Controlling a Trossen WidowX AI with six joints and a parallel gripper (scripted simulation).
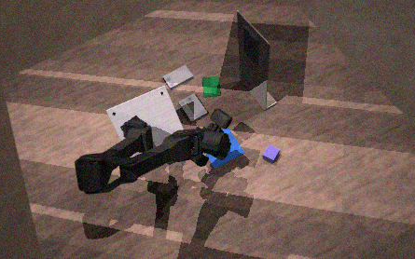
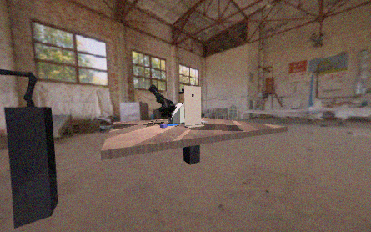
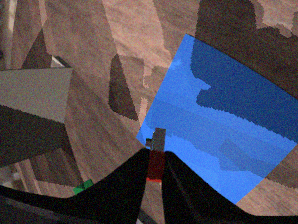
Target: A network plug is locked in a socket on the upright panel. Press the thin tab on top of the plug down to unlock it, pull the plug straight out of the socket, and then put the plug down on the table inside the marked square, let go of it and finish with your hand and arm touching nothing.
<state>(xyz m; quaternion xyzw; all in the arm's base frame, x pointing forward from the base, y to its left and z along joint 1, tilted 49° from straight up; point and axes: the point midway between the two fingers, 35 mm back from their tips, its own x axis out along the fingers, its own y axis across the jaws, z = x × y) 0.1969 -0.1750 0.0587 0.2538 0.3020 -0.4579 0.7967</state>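
The blue marked square is 70 mm below my gripper tip and 10 mm behind it. From my gripper tip the other things lie so: grey panel: 220 mm ahead, 110 mm to the left, 90 mm above; plug: right at my gripper tip.
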